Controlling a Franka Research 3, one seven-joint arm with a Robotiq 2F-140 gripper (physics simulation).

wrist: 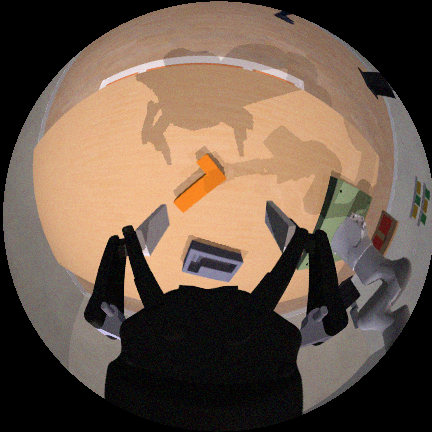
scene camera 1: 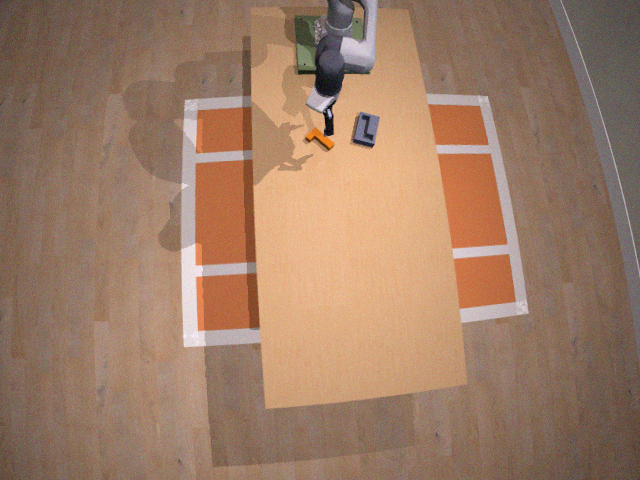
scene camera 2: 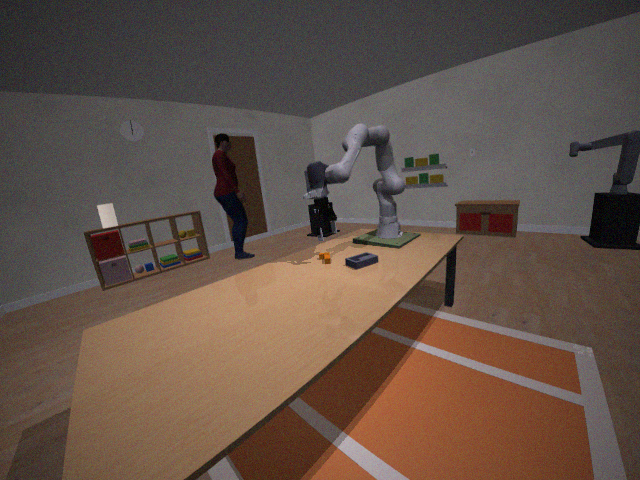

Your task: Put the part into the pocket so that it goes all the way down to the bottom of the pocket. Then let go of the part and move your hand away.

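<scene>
The orange L-shaped part [scene camera 1: 324, 141] [scene camera 2: 326, 259] [wrist: 197, 192] lies flat on the table, apart from the block. The blue-grey block [scene camera 1: 360, 135] [scene camera 2: 361, 260] [wrist: 210, 273] with the dark angular pocket stands to the part's right in the scene camera 1 view. No part shows in its pocket. My gripper [scene camera 1: 328, 131] [scene camera 2: 327, 231] [wrist: 215, 212] is open and empty, pointing down above the table. In the scene camera 1 view its fingers show beside the part, between it and the block. In the wrist view the part shows beyond the fingertips, and the block shows nearer the palm.
The green base plate [scene camera 1: 306, 51] [scene camera 2: 379, 241] [wrist: 330, 220] carries the arm at the table's far end. A person [scene camera 2: 225, 178] stands beyond the table by the door. Shelves [scene camera 2: 148, 223] stand along the left wall. Another robot arm on a black stand [scene camera 2: 615, 219] is at the far right.
</scene>
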